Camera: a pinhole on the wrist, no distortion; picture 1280 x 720 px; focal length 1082.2 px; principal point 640.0 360.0 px. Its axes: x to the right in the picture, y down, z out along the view. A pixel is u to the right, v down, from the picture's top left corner.
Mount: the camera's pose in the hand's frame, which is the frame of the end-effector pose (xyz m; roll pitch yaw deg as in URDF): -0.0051 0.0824 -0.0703 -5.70 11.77 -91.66
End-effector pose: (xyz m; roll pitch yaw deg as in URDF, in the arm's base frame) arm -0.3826 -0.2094 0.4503 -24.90 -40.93 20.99
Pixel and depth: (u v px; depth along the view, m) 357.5 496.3 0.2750
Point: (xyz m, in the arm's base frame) -0.4962 -0.0657 0.6004
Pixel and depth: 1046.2 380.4 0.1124
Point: -0.4008 -0.1852 0.4695
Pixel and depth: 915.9 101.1 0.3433
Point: -0.5975 -0.2483 0.6103
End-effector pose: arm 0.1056 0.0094 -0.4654 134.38 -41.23 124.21
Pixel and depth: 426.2 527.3 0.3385
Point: 0.2261 0.2696 -0.5115
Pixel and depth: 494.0 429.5 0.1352
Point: 0.1809 0.0704 -0.4493
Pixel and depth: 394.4 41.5 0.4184
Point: 0.3404 0.2450 -0.6674
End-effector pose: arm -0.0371 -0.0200 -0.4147 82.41 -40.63 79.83
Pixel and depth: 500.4 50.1 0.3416
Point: 0.2098 -0.1790 -0.3895
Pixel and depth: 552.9 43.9 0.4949
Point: 0.3610 -0.2213 -0.4217
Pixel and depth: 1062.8 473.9 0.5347
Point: 0.4189 0.0887 -0.4875
